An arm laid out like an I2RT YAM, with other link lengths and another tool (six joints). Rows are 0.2 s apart.
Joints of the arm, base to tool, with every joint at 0 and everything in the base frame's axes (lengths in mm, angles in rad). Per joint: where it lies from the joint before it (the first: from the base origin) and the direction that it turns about. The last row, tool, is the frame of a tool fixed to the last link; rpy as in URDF.
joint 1: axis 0 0 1 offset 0 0 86.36
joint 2: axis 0 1 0 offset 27.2 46.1 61.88
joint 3: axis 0 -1 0 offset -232.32 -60.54 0
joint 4: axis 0 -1 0 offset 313.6 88.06 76.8
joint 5: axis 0 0 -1 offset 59.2 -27.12 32.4
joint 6: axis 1 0 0 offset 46.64 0 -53.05
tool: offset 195 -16 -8 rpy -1.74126 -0.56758 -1.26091
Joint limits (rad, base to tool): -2.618..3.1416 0..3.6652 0..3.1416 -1.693..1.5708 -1.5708..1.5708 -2.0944..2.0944
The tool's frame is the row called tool.
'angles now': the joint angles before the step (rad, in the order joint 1, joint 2, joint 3, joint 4, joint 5, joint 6). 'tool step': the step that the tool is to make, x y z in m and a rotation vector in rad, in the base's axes. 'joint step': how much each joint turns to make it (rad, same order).
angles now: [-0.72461 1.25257 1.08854 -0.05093 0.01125 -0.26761]
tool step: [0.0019 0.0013 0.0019 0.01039 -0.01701 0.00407]
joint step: [0.00072 0.00025 0.00201 0.00396 -0.00728 0.01792]
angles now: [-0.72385 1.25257 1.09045 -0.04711 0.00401 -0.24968]
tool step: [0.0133 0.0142 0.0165 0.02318 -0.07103 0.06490]
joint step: [0.00264 -0.01107 0.01003 0.01856 -0.07328 0.05150]
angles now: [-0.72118 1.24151 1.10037 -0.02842 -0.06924 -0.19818]
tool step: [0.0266 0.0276 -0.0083 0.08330 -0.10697 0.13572]
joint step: [0.00144 0.00326 -0.05686 0.10207 -0.15267 0.11291]
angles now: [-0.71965 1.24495 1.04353 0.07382 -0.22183 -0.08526]
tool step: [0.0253 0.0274 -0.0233 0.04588 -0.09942 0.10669]
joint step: [0.02751 0.02739 -0.11177 0.21010 -0.08807 0.09498]
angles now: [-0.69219 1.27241 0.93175 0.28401 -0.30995 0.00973]
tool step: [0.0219 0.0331 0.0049 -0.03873 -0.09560 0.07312]
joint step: [0.06527 0.02402 -0.06374 0.19610 -0.00797 0.02937]
